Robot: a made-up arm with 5 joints.
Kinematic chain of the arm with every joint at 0, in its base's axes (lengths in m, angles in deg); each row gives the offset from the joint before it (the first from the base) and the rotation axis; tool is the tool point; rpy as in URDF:
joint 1: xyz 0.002 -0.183 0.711 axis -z
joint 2: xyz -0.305 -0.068 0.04 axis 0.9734 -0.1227 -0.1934
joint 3: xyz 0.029 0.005 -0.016 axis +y
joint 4: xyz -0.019 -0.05 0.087 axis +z
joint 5: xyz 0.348 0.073 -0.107 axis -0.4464 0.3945 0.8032
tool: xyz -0.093 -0.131 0.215 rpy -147 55.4 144.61
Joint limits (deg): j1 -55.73..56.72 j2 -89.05..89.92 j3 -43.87..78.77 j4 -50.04..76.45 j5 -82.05..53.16
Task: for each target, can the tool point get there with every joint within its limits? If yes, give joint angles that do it. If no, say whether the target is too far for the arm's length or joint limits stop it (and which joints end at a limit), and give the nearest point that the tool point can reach.
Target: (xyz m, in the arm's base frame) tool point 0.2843 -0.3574 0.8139
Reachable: yes | joints -46.00 4.50 24.72 -31.12 32.03
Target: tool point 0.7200 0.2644 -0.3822
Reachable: no: too far | nearest point 0.0682 0.0764 0.4113 | short by 1.044 m
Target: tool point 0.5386 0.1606 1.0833
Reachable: no: joint limits stop it (at a limit: joint 1, joint 2, joint 5) | nearest point 0.2104 0.0849 0.9564 | short by 0.360 m
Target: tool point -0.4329 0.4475 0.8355
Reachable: no: joint limits stop it (at a limit: joint 3, joint 4, joint 5) | nearest point -0.3087 0.2674 0.7956 | short by 0.222 m
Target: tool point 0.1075 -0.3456 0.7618
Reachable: yes | joints 11.92 -36.98 35.37 -9.57 30.44
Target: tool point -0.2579 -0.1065 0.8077
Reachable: yes | joints -24.93 -41.12 -16.98 60.83 -4.78
